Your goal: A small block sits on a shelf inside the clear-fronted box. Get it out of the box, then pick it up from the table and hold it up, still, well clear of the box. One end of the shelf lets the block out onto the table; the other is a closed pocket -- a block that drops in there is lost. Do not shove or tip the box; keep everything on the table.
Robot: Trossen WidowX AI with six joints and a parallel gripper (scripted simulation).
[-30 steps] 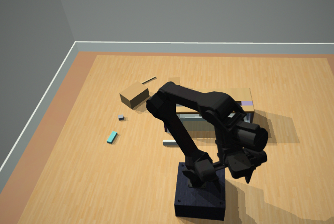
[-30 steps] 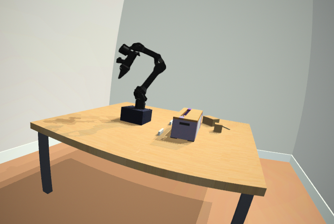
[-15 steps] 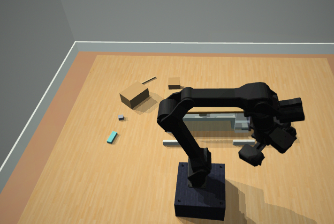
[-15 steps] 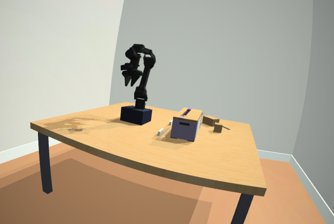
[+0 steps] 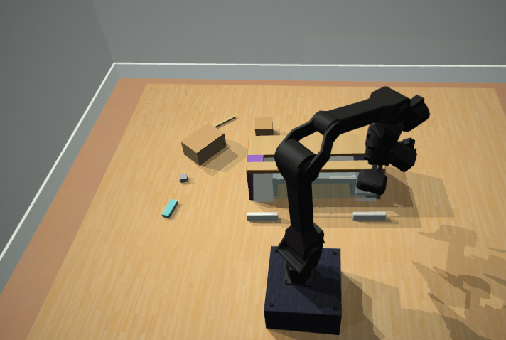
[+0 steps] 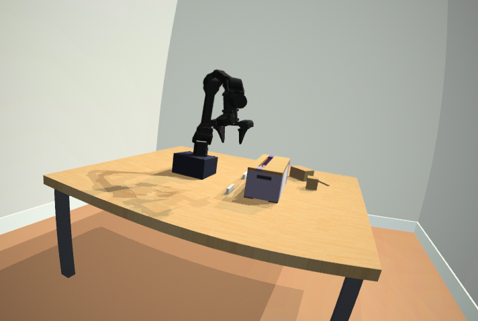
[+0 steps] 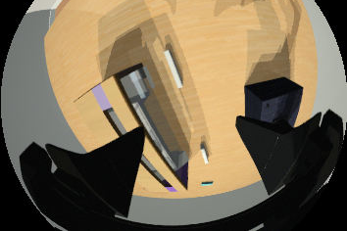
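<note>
The clear-fronted box is 14 cm to the left of my gripper tip, 14 cm below it and 11 cm ahead of it. Round my gripper tip: thin rod: 52 cm to the left, 35 cm ahead, 20 cm below; teal bar: 56 cm to the left, 20 cm below, 1 cm behind.
</note>
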